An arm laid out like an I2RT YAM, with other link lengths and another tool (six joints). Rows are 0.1 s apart.
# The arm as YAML. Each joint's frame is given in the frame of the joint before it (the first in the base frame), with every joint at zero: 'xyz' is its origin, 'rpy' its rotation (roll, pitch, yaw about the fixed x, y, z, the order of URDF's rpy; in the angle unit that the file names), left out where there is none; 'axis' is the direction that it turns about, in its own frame. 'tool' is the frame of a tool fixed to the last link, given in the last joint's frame.
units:
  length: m
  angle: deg
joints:
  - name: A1
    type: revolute
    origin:
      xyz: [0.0, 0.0, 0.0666]
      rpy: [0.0, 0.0, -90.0]
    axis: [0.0, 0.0, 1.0]
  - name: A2
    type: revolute
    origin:
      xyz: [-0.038, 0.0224, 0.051]
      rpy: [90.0, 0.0, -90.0]
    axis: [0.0, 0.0, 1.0]
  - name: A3
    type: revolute
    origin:
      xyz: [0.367, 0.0, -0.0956]
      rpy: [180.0, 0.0, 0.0]
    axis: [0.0, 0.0, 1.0]
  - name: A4
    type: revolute
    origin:
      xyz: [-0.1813, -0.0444, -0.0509]
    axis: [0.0, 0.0, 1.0]
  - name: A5
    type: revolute
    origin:
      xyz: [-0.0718, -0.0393, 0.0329]
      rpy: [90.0, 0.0, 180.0]
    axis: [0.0, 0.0, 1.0]
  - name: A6
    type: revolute
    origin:
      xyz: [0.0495, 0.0, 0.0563]
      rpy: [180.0, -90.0, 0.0]
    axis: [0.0, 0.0, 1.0]
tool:
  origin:
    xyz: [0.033, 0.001, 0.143]
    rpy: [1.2, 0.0, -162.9]
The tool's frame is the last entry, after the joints.
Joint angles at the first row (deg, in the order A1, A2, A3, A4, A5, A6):
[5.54, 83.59, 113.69, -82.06, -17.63, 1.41]
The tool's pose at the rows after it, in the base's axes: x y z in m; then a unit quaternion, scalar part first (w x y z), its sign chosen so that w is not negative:
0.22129 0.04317 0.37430 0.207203 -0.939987 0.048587 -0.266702
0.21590 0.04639 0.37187 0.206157 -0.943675 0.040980 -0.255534
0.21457 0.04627 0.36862 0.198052 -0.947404 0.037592 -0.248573
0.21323 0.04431 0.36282 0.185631 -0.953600 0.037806 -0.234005
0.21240 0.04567 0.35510 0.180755 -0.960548 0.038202 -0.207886
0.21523 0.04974 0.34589 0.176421 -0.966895 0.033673 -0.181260
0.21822 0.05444 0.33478 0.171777 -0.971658 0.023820 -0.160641
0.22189 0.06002 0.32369 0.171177 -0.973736 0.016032 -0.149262
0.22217 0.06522 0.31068 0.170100 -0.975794 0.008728 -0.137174
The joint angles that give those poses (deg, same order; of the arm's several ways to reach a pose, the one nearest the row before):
[7.07, 83.59, 113.67, -84.40, -16.12, 1.43]
[8.30, 83.61, 113.67, -85.56, -15.86, 1.43]
[9.24, 83.85, 113.54, -86.15, -14.76, 1.45]
[9.89, 84.60, 113.47, -87.37, -13.48, 1.43]
[10.28, 86.11, 113.41, -88.92, -13.47, 1.41]
[11.20, 88.03, 112.95, -89.63, -13.47, 1.34]
[12.40, 89.30, 110.89, -88.68, -13.32, 1.02]
[13.54, 89.84, 107.72, -86.13, -13.34, 1.08]
[14.77, 89.91, 103.55, -83.11, -13.32, 1.28]

